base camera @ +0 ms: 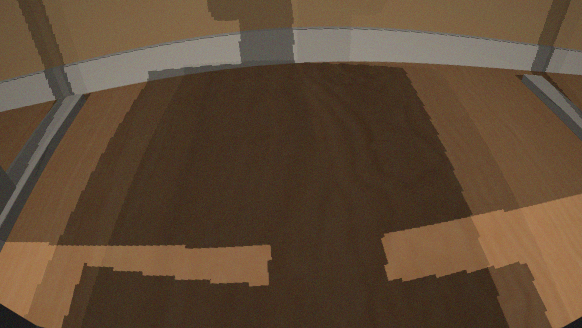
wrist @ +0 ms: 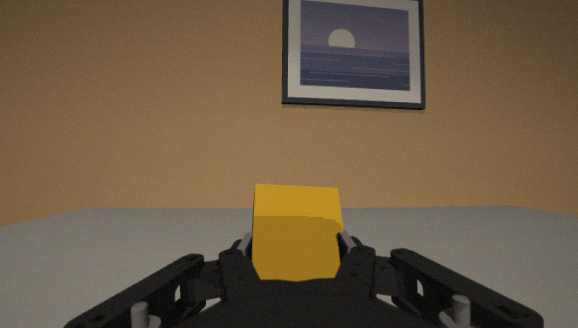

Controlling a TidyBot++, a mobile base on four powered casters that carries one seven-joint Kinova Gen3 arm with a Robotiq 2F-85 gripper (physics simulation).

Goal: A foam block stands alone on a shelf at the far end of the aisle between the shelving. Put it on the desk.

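Places are measured from the arm's base along level axes (x ahead, y left, z up), in metres.
Where they show: gripper, fingertip midpoint: [wrist: 296, 244].
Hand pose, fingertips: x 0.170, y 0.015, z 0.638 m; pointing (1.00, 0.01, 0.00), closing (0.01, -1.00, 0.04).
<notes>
After its pixels a point has its place.
The yellow foam block [wrist: 297, 240] {x 0.152, y 0.014, z 0.647 m} is between the fingertips of my gripper [wrist: 296, 244] {x 0.170, y 0.015, z 0.638 m} in the wrist view. The gripper is shut on it, with a grey pad against each side. The grey desk top [wrist: 125, 250] {x 0.361, y 0.294, z 0.553 m} spreads behind and to both sides of the block, reaching close to the wall. Whether the block touches the desk top cannot be told, as its lower part is hidden by the gripper. In the base camera view, grey desk feet [base camera: 42, 140] [base camera: 555, 100] lie on the floor at the left and right.
A tan wall [wrist: 150, 125] {x 0.754, y 0.519, z 0.833 m} [base camera: 150, 30] {x 0.777, y 0.333, z -0.271 m} stands behind the desk. A framed seascape picture [wrist: 355, 55] {x 0.822, y -0.201, z 1.105 m} hangs on it. A pale baseboard [base camera: 350, 46] {x 0.821, y -0.120, z -0.356 m} runs along the foot of the wall. The wooden floor [base camera: 300, 150] {x 0.502, y -0.002, z -0.397 m} carries dark shadows between the desk feet.
</notes>
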